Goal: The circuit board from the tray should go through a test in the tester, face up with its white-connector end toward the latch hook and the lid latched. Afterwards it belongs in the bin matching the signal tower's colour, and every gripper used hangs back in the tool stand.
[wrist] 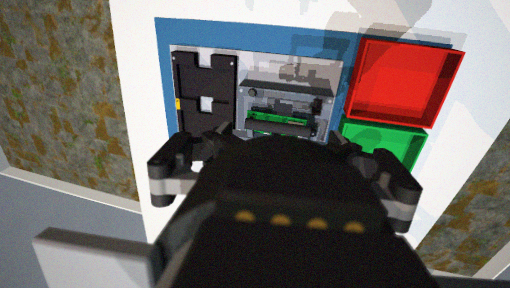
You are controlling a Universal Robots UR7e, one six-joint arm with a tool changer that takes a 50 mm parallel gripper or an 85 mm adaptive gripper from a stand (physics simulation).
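Places are measured from the arm's base along level axes (x up, y ahead, z left), in metres.
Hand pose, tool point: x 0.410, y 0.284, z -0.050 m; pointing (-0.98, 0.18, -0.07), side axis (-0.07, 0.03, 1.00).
Note:
Things, the pixels of their top centre, and the offset from my tool point. "*": a spot on its surface instead. Level surfaces: height alone.
- tester, surface spot: (320, 95) * dx -0.411, dy +0.065, dz +0.041 m
- circuit board, surface spot: (260, 116) * dx -0.388, dy +0.106, dz -0.064 m
- black tray, surface spot: (217, 85) * dx -0.452, dy +0.071, dz -0.166 m
- blue mat, surface height: dx -0.468 m
- grey block, surface spot: (95, 260) * dx -0.012, dy -0.016, dz -0.044 m
The tester (320, 95) is in the upper middle of the wrist view, with a dark bar across its clear-looking lid. Green parts of the circuit board (260, 116) show inside it, partly behind the bar. The lid looks lowered; the latch and the board's connector end cannot be made out. The black tray (217, 85) is left of the tester, and no board shows in its visible part. My gripper (282, 134) is open, its fingers wide apart, above the near side of the tester. The red bin (400, 80) and green bin (387, 140) are at the right. The signal tower and tool stand do not show.
A blue mat (163, 65) lies under the tray and tester on a white table. The gripper body hides the near part of the tester and mat. A grey block (95, 260) is at the lower left. Mottled brown-grey surfaces lie beyond the table on both sides.

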